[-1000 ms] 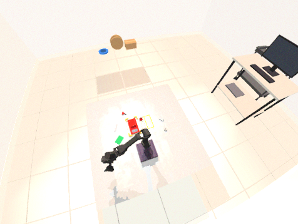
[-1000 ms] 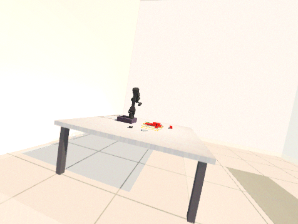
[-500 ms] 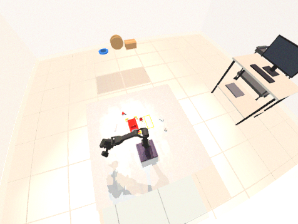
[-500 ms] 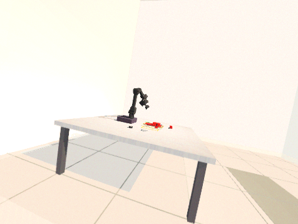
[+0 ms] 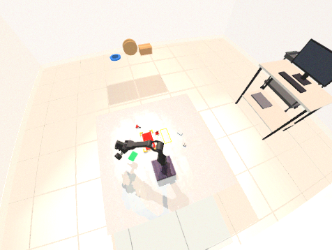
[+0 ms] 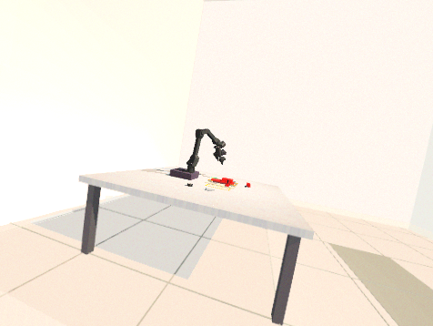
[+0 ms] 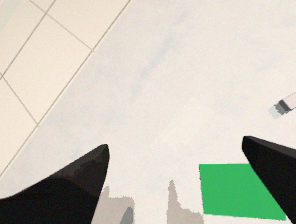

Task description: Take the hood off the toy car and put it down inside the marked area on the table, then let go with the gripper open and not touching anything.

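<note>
My gripper tip is now 9 cm short of the toy car hood, 32 cm to the left of it and 12 cm above it. Round my gripper tip: green flat piece: 2 cm behind, 8 cm to the right, 16 cm below; then grey wheel: 18 cm behind, 65 cm to the right, 15 cm below.
</note>
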